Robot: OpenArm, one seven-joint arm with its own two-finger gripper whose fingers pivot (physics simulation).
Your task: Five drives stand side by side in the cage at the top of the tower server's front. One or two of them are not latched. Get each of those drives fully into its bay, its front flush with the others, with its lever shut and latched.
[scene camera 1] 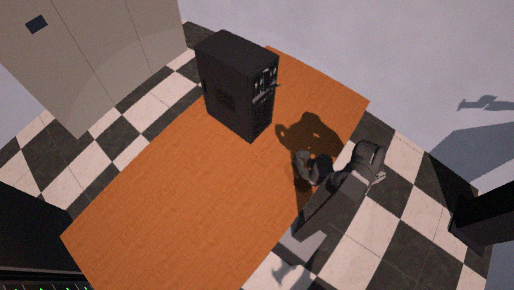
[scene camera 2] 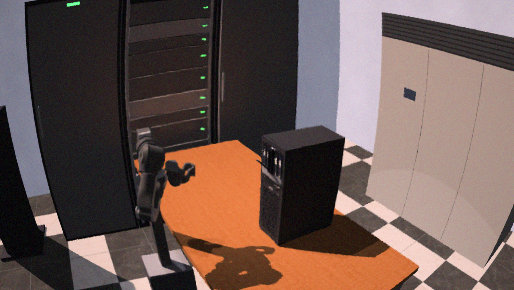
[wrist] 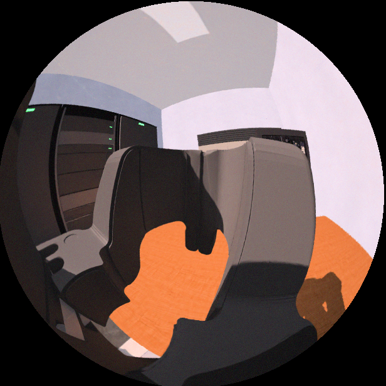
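Observation:
The black tower server [scene camera 1: 225,92] [scene camera 2: 312,187] stands upright on the orange table top. Its drive cage [scene camera 1: 265,82] [scene camera 2: 271,161] is at the top of the front, with drives side by side. One dark lever [scene camera 1: 275,85] [scene camera 2: 259,162] sticks out from the cage front. The drives are too small to tell which one bears it, or whether a second is unlatched. In the wrist view, part of the cage [wrist: 286,138] shows behind a finger. My gripper [scene camera 1: 304,170] [scene camera 2: 192,170] [wrist: 206,203] is shut with nothing between its fingers, in the air over the table's near side, well apart from the tower's front.
The orange table top [scene camera 1: 185,200] [scene camera 2: 215,195] [wrist: 345,245] extends under the tower and gripper. Black server racks [scene camera 2: 80,125] [wrist: 37,165] stand behind the table. Beige cabinets [scene camera 1: 100,55] [scene camera 2: 450,125] stand beyond the tower. A dark stand [scene camera 1: 485,215] [scene camera 2: 17,200] is behind the arm.

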